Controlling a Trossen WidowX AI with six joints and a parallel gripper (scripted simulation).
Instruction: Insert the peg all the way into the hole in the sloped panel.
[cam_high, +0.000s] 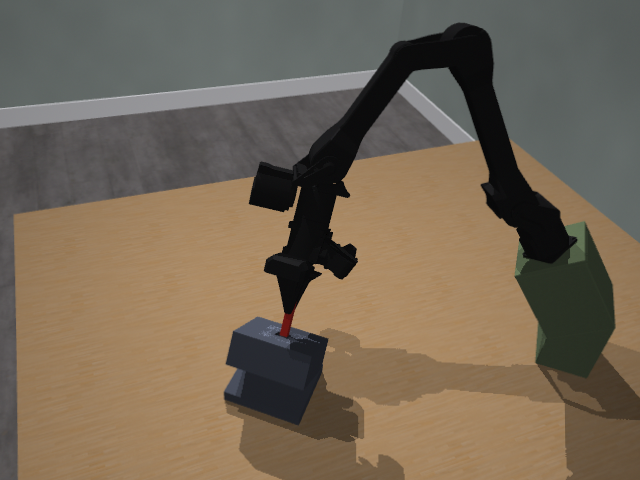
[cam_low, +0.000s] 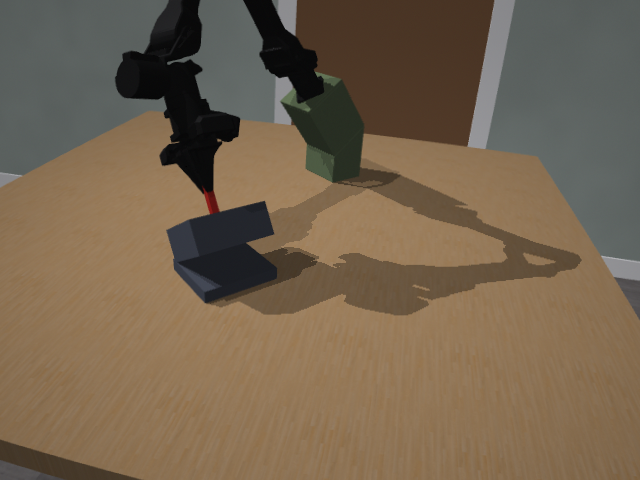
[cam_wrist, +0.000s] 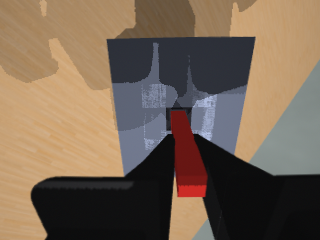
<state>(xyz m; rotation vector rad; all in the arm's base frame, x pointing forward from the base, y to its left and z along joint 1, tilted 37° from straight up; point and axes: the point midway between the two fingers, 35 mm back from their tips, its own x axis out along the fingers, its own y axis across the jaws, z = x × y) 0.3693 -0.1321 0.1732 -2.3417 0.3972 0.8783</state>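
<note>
My hand is 10 mm short of the red peg, 10 mm to the right of it and 30 mm above it. Also, from my hand: dark base block: 60 mm ahead, 40 mm to the left, 150 mm below.
</note>
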